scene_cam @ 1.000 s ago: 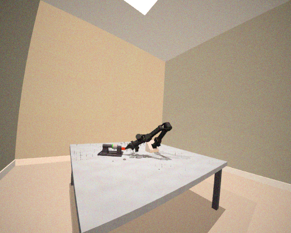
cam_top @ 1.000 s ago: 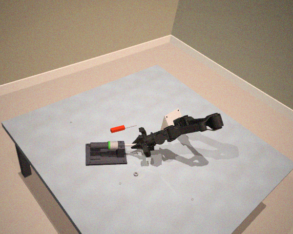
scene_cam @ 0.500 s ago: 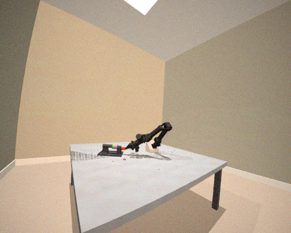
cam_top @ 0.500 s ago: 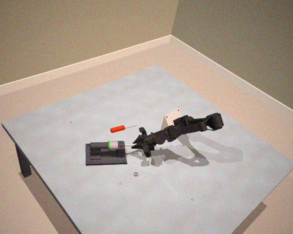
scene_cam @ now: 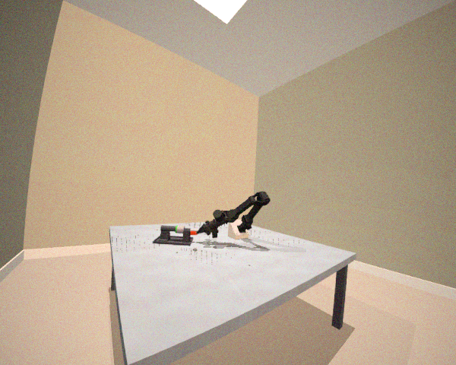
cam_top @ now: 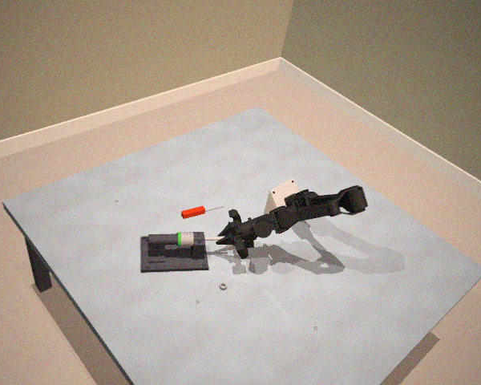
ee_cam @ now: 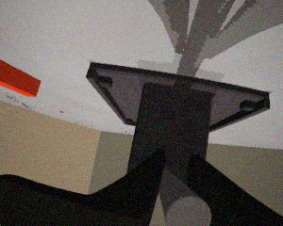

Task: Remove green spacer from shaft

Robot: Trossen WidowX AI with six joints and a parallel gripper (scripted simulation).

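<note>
My gripper tip is 4 cm short of the thin grey shaft, 3 cm to the left of it and 2 cm below it. Also, from my gripper tip: green spacer (11 cm ahead, 7 cm to the right, 2 cm above).
</note>
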